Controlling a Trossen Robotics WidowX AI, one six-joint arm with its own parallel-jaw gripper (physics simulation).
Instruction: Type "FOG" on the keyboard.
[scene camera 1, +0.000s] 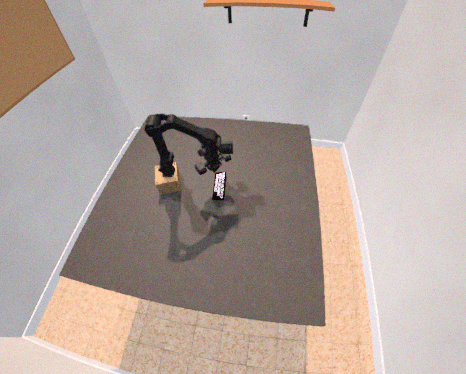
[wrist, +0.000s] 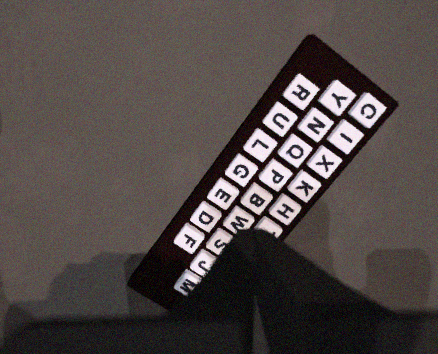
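Note:
A dark keyboard with white letter keys lies on the dark mat, slanted across the wrist view. The F key is at the lower left end of its left row. The G key is further up that row, between L and E. No O key can be made out; one key beside the fingertips is partly covered and unreadable, and the fingers hide the area below it. My gripper is shut and empty, above the keyboard, its tips appearing just beside the S and W keys.
The arm's base stands on a wooden block left of the keyboard. The dark mat spreads under both, with tiled floor beyond its right edge. Arm shadows fall on the mat. An orange shelf is high on the back wall.

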